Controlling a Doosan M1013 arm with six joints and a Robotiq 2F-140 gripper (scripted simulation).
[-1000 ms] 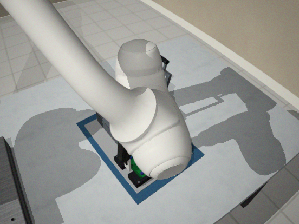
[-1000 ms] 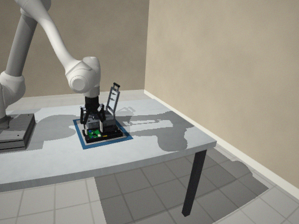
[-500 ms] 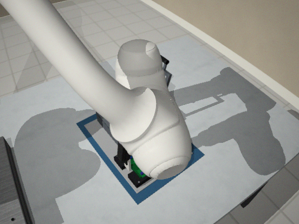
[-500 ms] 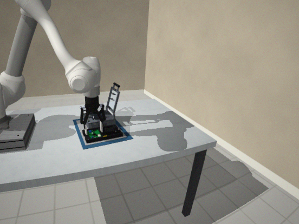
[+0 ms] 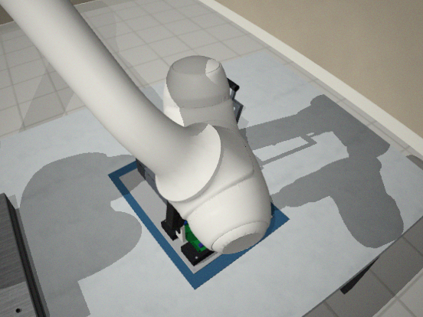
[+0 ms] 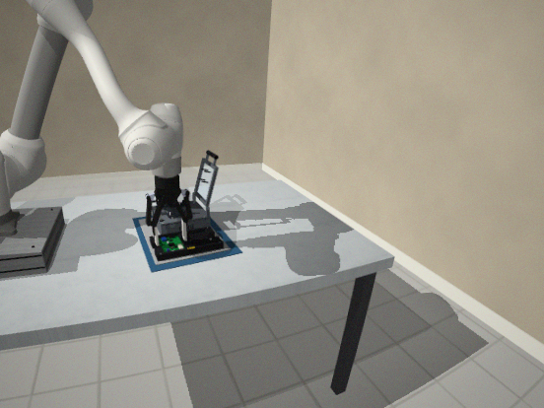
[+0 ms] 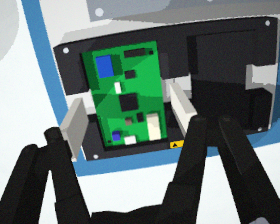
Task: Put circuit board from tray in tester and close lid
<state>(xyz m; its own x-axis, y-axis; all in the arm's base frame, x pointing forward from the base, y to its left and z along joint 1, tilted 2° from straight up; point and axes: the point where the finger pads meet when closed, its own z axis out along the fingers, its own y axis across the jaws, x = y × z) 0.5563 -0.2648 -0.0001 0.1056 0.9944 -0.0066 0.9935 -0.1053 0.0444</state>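
My gripper is now 40 mm above the green circuit board. From my hand the other things lie so: latch hook (20 mm ahead, 230 mm to the left, 30 mm above); then tester lid (200 mm ahead, 150 mm to the left, 130 mm above).
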